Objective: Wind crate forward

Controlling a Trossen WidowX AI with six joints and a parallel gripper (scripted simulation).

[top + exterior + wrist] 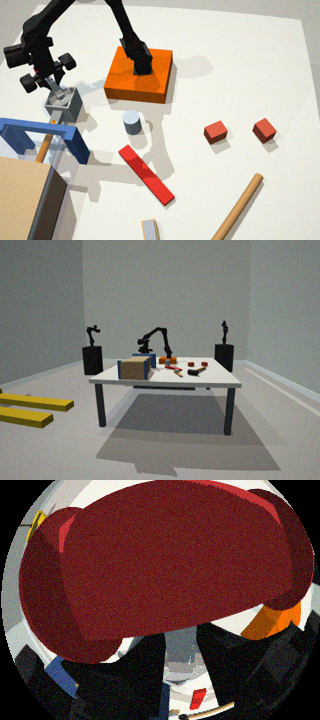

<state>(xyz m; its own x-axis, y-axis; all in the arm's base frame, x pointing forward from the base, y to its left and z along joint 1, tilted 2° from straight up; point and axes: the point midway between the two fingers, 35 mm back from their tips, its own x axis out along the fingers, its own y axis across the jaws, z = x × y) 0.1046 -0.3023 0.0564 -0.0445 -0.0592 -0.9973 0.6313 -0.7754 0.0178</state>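
My gripper tip is now 2 cm below the winch handle, 1 cm to the left of it and 1 cm past it. From my gripper tip the other things lie so: red knob: 5 cm above, 4 cm behind, 3 cm to the right; then flat red bar: 32 cm to the left, 29 cm ahead, 8 cm below; then grey winch: 6 cm below, 2 cm to the left, 2 cm ahead.
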